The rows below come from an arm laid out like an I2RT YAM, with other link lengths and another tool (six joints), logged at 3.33 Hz.
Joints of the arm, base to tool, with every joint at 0 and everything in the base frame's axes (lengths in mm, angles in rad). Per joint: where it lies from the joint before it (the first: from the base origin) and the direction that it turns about. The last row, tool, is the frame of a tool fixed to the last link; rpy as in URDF.
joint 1: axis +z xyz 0 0 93.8
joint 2: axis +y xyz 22 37.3 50
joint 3: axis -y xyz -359 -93.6 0
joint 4: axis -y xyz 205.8 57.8 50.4
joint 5: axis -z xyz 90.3 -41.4 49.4
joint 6: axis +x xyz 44.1 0 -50.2
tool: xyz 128 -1 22 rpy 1.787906 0.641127 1.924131
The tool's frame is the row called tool.
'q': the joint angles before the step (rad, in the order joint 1, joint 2, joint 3, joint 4, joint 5, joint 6). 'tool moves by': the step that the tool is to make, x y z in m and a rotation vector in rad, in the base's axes. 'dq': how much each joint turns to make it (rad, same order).
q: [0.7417, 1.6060, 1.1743, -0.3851, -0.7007, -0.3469]
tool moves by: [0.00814, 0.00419, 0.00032, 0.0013, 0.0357, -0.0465]
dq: [0.0015, 0.0123, 0.0084, 0.0218, 0.0151, 0.0677]
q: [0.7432, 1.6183, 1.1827, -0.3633, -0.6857, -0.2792]
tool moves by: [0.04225, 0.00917, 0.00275, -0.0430, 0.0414, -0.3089]
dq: [0.0476, 0.0133, 0.0350, 0.0695, 0.2635, 0.2842]
